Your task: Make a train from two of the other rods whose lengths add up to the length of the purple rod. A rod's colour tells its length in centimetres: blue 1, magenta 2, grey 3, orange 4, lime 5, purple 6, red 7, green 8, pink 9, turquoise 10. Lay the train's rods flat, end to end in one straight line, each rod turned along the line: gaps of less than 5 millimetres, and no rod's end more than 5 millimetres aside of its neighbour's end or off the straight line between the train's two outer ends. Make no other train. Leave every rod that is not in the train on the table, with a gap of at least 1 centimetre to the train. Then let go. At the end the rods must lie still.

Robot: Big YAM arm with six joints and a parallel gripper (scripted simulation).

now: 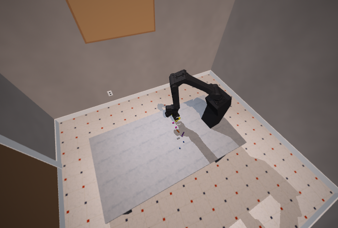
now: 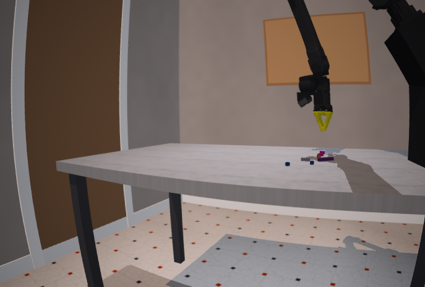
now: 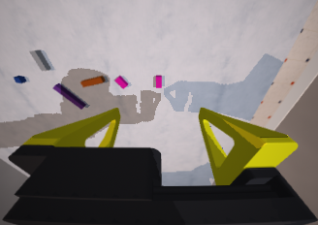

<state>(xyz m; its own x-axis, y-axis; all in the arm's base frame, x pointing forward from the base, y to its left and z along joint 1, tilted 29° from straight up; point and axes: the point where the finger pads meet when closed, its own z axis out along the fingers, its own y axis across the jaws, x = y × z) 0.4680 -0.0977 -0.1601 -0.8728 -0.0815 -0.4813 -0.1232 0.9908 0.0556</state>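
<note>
The orange rod lies 12 cm to the left of my hand, 10 cm below it and 1 cm behind it. From my hand the other things lie so: grey rod: 20 cm to the left, 10 cm below, 2 cm ahead; then purple rod: 17 cm to the left, 10 cm below, 5 cm behind.
</note>
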